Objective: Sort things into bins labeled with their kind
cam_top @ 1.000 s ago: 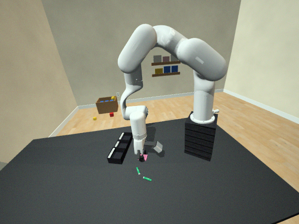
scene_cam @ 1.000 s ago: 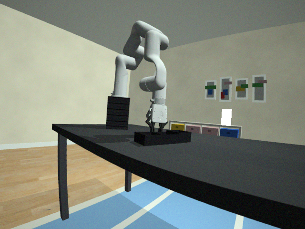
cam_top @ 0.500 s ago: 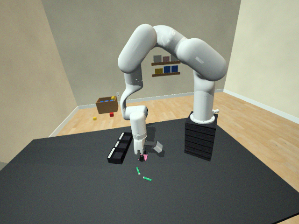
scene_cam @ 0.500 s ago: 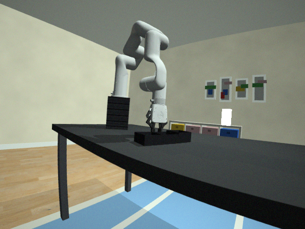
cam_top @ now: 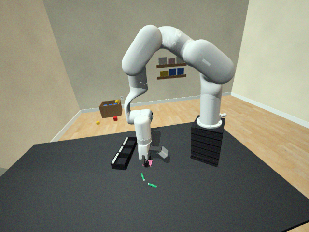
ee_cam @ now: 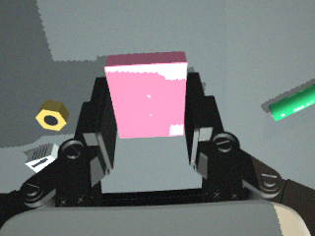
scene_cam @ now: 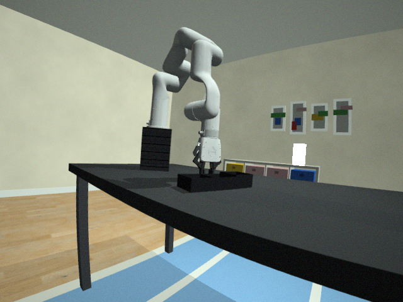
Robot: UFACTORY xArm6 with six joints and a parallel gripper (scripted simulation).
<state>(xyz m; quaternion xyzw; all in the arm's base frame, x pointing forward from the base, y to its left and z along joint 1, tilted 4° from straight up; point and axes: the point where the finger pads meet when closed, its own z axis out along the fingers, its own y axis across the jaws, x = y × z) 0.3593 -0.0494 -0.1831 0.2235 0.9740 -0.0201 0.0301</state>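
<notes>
The yellow hex nut is 60 mm to the right of my hand, 20 mm below it and 20 mm behind it. The rest, counted from my hand: pink flat pad: 20 mm below; then battery: 80 mm to the left, 40 mm ahead, 20 mm below; then white part: 100 mm to the right, 10 mm below, 10 mm ahead.
</notes>
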